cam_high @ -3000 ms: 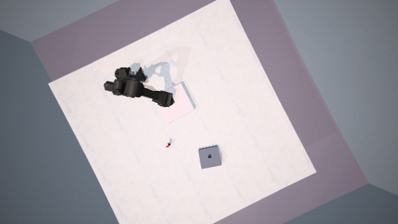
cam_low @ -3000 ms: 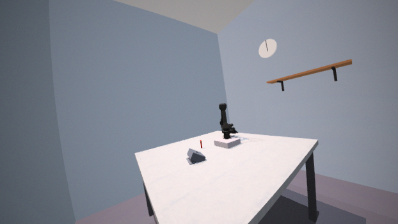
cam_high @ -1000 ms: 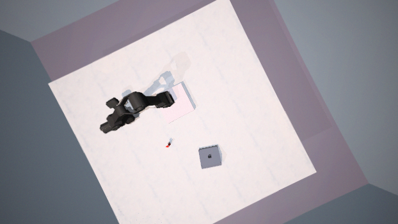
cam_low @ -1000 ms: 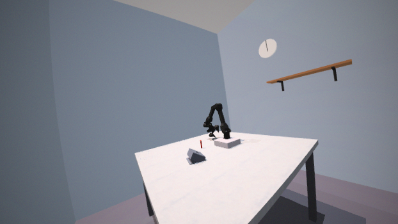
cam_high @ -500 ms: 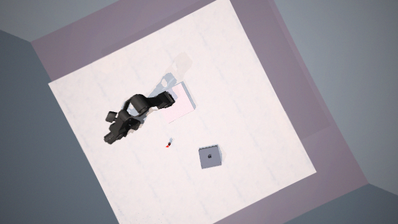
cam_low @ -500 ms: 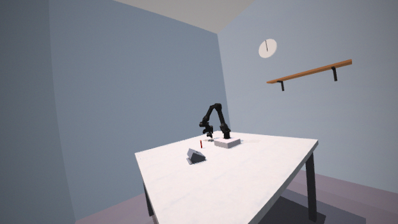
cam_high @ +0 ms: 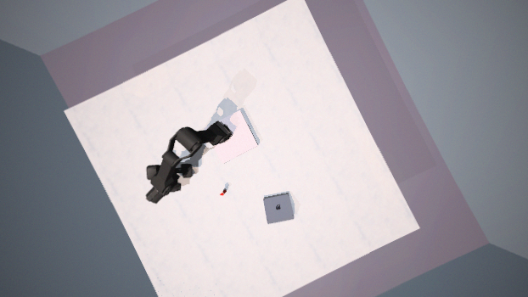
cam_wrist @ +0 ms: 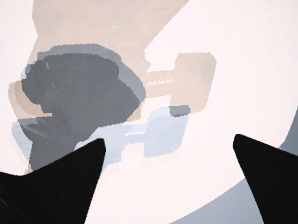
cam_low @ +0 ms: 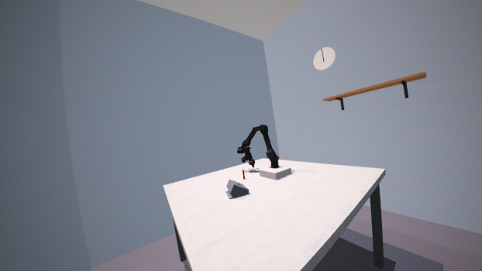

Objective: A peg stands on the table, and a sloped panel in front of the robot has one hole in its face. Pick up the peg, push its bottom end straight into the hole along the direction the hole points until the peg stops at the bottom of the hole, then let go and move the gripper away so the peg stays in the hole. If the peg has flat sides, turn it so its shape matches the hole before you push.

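My gripper tip is 23 cm short of the red peg, 16 cm to the right of it and 1 cm below it. Round my gripper tip: grey sloped panel (42 cm ahead, 37 cm to the left, 2 cm below).
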